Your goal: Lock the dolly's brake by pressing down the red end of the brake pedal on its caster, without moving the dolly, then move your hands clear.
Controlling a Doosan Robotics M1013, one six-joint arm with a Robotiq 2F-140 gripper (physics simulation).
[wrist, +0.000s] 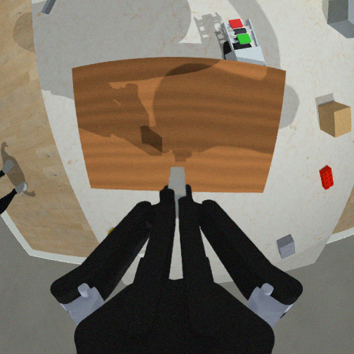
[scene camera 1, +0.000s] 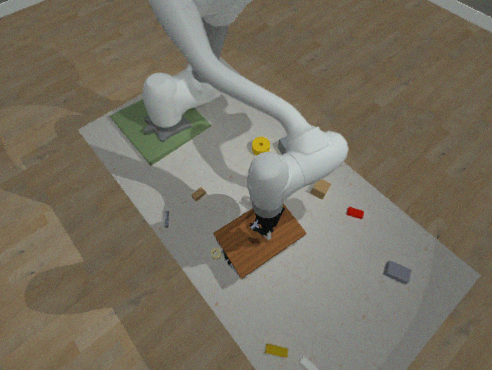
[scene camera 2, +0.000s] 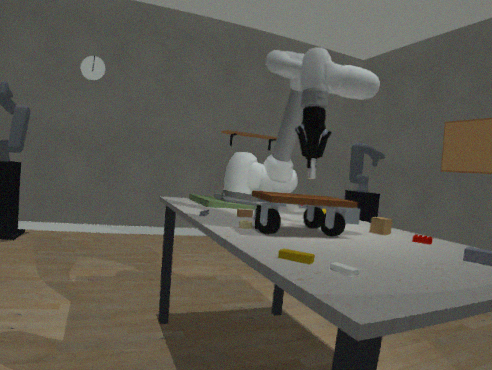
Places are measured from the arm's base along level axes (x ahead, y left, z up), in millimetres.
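Pixels of known places: gripper, fingertip midpoint: [scene camera 1: 267, 236] [scene camera 2: 310, 178]; arm's base, link origin: [scene camera 1: 168, 123] [scene camera 2: 235, 202].
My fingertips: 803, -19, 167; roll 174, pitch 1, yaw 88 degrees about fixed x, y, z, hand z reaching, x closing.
For each thing: its top centre in the pictures, then the offset to it from my fingertips, as dx, dy, dz.
- tan block, top centre: [scene camera 2: 381, 218] [scene camera 1: 322, 185] -52, +367, -125
- red brick, top centre: [scene camera 2: 423, 235] [scene camera 1: 356, 211] +120, +413, -162
- yellow disc, top centre: [scene camera 1: 261, 144] -396, +300, -138
- brown block, top centre: [scene camera 2: 245, 209] [scene camera 1: 198, 192] -373, -80, -156
- yellow bar, top centre: [scene camera 2: 296, 252] [scene camera 1: 276, 350] +307, -197, -168
The dolly's brown wooden deck [scene camera 1: 290, 237] [scene camera 2: 305, 199] [wrist: 215, 115] stands level on its black-wheeled casters. In the wrist view, a grey caster bracket [wrist: 248, 54] sticks out past the deck's far edge, right of centre. It carries the brake pedal with a red end [wrist: 235, 23] outermost and a green end [wrist: 244, 38] nearer the deck. The pedal's tilt is hard to tell. The arm hides the pedal in scene camera 1. My gripper [scene camera 1: 268, 235] [scene camera 2: 312, 171] [wrist: 177, 177] is shut and empty, pointing down above the deck, with a visible gap beneath its fingertips.
A tan block [scene camera 1: 321, 189] [scene camera 2: 380, 226] [wrist: 335, 119] and a red brick [scene camera 1: 355, 213] [scene camera 2: 422, 239] [wrist: 326, 177] lie to one side of the dolly. A yellow disc [scene camera 1: 261, 149] and a brown block [scene camera 1: 199, 193] lie toward the arm's base. A yellow bar [scene camera 1: 276, 350] [scene camera 2: 296, 256] lies farther out.
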